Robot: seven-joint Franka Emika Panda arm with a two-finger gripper.
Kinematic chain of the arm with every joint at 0, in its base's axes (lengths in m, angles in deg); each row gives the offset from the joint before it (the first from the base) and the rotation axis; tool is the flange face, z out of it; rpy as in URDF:
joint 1: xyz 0 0 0.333 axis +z
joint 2: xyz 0 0 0 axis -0.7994 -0.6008 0
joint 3: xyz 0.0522 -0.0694 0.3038 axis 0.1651 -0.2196 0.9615
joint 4: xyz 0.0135 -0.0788 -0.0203 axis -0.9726 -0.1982 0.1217
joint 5: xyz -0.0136 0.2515 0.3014 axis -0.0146 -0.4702 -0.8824
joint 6: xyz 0 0 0 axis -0.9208 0.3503 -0.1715
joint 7: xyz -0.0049 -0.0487 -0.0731 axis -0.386 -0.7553 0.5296
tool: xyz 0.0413 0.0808 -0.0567 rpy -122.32 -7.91 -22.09
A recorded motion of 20 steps. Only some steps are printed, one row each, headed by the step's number.
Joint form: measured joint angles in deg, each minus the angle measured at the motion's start. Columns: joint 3, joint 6, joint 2, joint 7, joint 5, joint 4, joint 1.
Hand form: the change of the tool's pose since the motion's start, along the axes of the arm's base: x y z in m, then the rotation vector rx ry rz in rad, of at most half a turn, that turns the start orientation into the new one. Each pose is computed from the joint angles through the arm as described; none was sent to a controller.
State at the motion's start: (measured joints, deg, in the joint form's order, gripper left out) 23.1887 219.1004 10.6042 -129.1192 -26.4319 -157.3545 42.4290
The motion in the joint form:
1: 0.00 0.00 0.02 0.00 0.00 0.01 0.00
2: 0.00 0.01 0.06 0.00 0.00 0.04 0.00
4: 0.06 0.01 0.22 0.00 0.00 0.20 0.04
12: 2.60 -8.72 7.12 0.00 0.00 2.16 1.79
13: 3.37 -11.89 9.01 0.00 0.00 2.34 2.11
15: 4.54 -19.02 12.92 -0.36 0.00 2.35 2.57
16: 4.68 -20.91 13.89 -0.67 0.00 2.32 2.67
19: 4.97 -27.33 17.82 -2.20 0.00 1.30 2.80
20: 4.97 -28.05 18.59 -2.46 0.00 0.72 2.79
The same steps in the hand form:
1: 0.0000 0.0000 0.0003 -0.0001 -0.0005 0.0000
2: 0.0001 0.0000 0.0010 -0.0004 -0.0019 0.0000
4: 0.0006 0.0009 0.0040 -0.0015 -0.0074 0.0018
12: -0.0134 0.0440 0.0743 -0.0086 -0.0104 0.0529
13: -0.0217 0.0550 0.0886 -0.0092 0.0083 0.0631
15: -0.0437 0.0714 0.1130 -0.0087 0.0621 0.0650
16: -0.0500 0.0738 0.1184 -0.0076 0.0774 0.0583
19: -0.0772 0.0788 0.1339 -0.0023 0.1326 0.0203
20: -0.0825 0.0790 0.1345 -0.0013 0.1409 0.0134

